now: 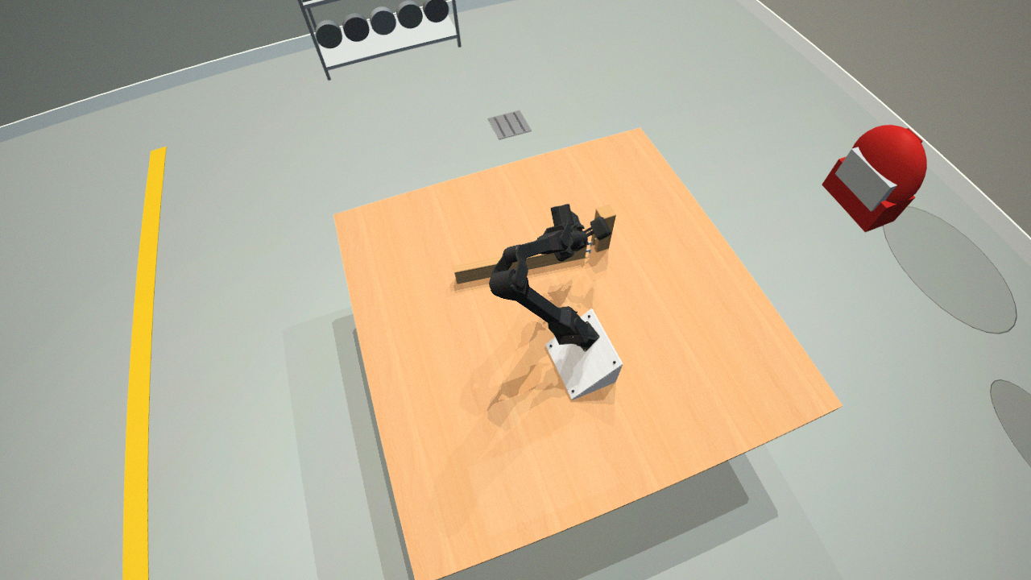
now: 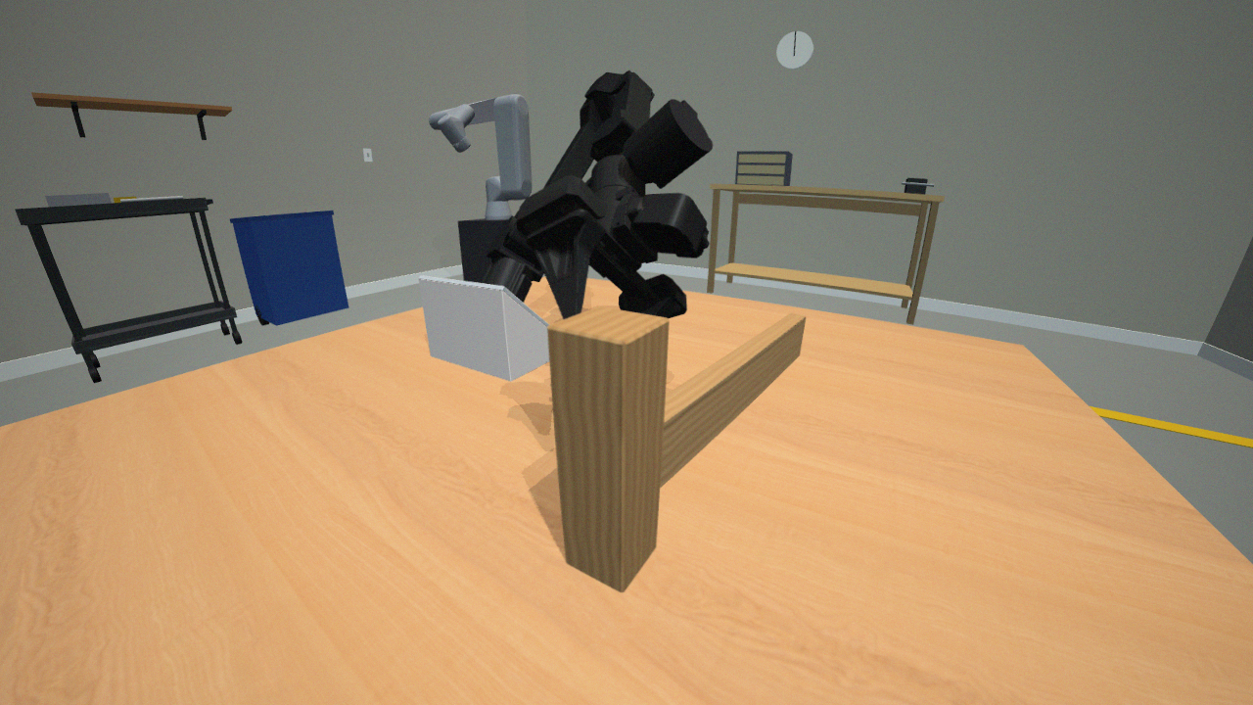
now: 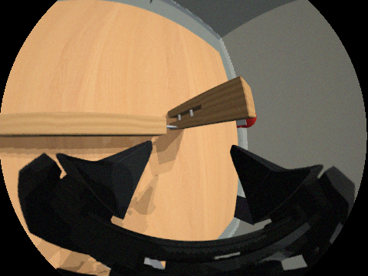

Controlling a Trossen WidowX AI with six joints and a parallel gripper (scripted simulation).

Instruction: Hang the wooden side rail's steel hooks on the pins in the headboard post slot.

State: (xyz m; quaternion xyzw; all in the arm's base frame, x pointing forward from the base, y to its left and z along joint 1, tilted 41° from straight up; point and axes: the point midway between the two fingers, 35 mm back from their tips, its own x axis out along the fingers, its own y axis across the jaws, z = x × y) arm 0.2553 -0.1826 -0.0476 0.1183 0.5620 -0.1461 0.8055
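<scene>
Right now the headboard post is 8 cm to the right of my gripper tip, 4 cm below it and 4 cm ahead of it.
</scene>
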